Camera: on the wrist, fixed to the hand. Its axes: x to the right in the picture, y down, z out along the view.
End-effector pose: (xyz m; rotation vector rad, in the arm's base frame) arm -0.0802 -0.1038 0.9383 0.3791 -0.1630 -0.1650
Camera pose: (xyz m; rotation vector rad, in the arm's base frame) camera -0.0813 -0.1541 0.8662 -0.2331 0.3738 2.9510
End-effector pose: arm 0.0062 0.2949 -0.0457 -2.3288 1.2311 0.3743
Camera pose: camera 0.0677 0.3055 0.0162 -1.0777 -2.3066 0.0771
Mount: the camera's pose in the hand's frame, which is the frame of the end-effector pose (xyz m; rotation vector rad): -0.0007 -0.0736 -0.0481 0.0658 -0.9479 -2.9346
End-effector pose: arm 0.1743 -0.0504 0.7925 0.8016 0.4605 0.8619
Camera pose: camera 0.1786 -0.0593 0.7051 -0.1304 0.3026 -2.1510
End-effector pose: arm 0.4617 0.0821 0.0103 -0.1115 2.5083 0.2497
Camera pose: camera 0.4450 0.0003 0.0378 -2.2017 -0.2656 -0.7471
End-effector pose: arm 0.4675 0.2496 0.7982 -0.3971 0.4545 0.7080
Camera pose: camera 0.5056 0.1745 0.7728 -0.2253 -1.1099 -1.9689
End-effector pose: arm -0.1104 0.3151 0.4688 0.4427 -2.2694 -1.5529
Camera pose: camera -0.0837 0.2501 0.4160 -1.3081 -0.1298 0.4672
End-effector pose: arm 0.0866 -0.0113 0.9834 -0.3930 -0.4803 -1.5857
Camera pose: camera 0.0150 -0.0329 0.9371 0.0095 0.8624 1.3070
